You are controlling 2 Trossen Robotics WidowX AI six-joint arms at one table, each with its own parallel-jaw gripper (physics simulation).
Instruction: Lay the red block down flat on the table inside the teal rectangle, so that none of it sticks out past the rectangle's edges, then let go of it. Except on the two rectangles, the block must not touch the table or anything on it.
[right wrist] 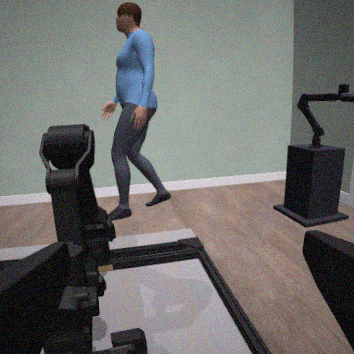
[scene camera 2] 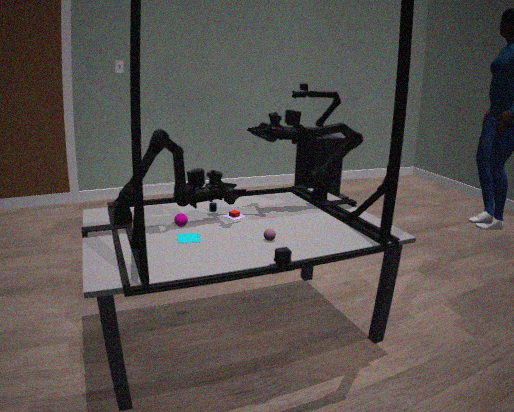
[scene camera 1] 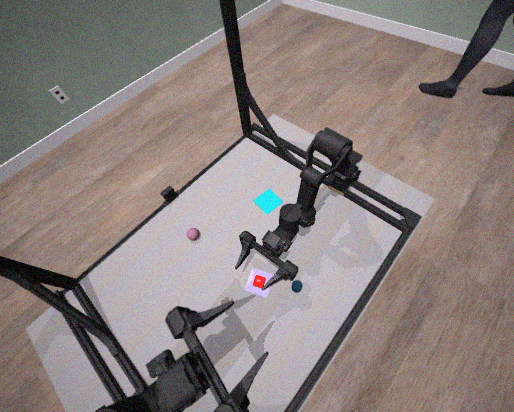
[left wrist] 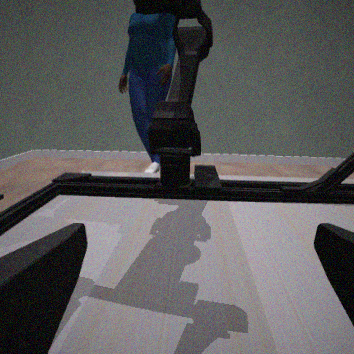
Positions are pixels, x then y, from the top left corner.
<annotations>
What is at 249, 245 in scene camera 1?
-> My left gripper.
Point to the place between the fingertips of my right gripper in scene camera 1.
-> At 249, 325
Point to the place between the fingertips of my left gripper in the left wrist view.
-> At 202, 235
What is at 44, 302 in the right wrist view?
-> My right gripper.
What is my left gripper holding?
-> Nothing.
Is my left gripper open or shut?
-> Open.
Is my right gripper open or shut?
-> Open.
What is my right gripper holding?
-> Nothing.
</annotations>
